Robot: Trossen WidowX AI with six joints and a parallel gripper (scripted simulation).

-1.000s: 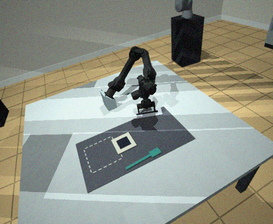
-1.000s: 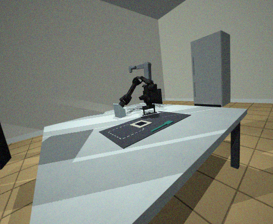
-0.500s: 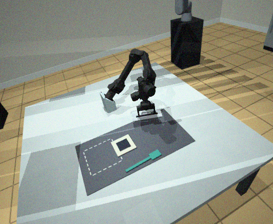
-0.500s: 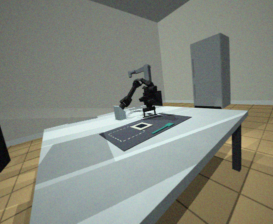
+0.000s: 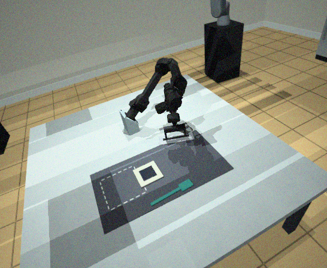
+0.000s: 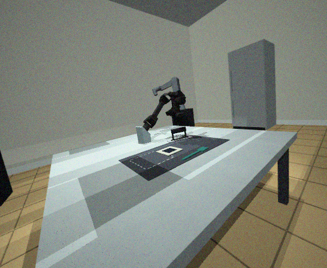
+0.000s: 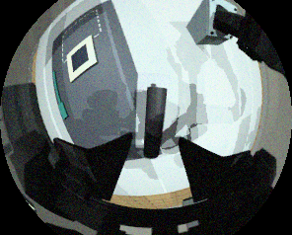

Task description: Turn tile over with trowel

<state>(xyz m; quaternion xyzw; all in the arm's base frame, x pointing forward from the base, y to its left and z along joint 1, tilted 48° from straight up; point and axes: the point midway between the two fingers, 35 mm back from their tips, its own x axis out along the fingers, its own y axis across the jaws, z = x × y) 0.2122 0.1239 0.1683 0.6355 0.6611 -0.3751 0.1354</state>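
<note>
Now: the dark mat 19 cm ahead of my gripper tip, 17 cm to the right of it and 13 cm below it. From my gripper tip the other things lie so: cream tile: 23 cm to the right, 18 cm ahead, 11 cm below; then teal trowel: 33 cm ahead, 14 cm to the right, 11 cm below.
</note>
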